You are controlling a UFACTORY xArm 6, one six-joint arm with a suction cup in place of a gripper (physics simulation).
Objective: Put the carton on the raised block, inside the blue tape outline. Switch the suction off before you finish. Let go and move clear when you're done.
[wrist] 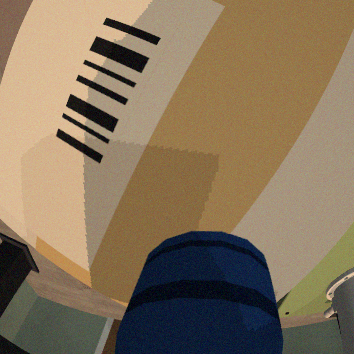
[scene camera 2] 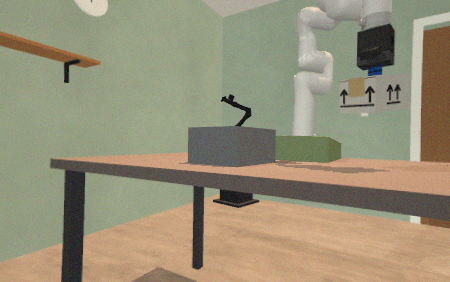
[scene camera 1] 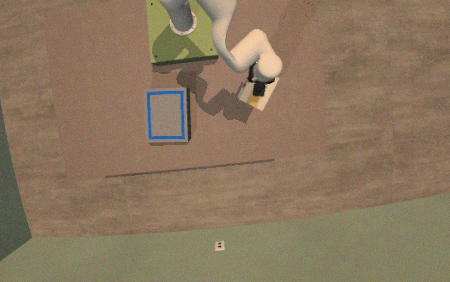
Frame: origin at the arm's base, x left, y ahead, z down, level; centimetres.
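Where they show: hand at its tool point: [wrist: 206,248]; arm's base at its link origin: [wrist: 352,280] [scene camera 2: 302,139] [scene camera 1: 183,22].
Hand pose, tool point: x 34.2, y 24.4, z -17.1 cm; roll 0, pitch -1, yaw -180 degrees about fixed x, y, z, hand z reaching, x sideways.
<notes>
Things, the pixels of their centre, and the offset from my tool point. "spot": a spot on its surface instead.
- carton at the middle of its body: [wrist: 207,82] [scene camera 2: 374,94] [scene camera 1: 257,87] dx +0.8, dy +4.2, dz +4.5 cm
- grey raised block at the middle of its body: [scene camera 2: 233,145] [scene camera 1: 168,114] dx -39.0, dy +19.2, dz +20.0 cm
- blue tape outline at a spot on its surface: [scene camera 1: 167,138] spot: dx -37.6, dy +29.8, dz +13.9 cm
The carton [scene camera 1: 269,96] [scene camera 2: 357,100] [wrist: 270,75], white with a tan tape strip, hangs level in the air, well above the table. My suction cup [scene camera 2: 375,71] [wrist: 202,280], blue, is on the carton's top face and holds it; in scene camera 1 the arm's wrist hides the cup. The grey raised block [scene camera 1: 166,116] [scene camera 2: 212,146] stands on the table to the left of the carton in both scene views. The blue tape outline [scene camera 1: 167,138] lies on the block's top, with no carton inside it. The carton is turned at an angle to the outline.
The green base [scene camera 1: 160,56] [scene camera 2: 305,148] under the arm stands near the block. A black jointed stand [scene camera 2: 244,116] shows behind the block in scene camera 2. A wall shelf [scene camera 2: 45,50] is at the left. A door [scene camera 2: 436,100] is at the right.
</notes>
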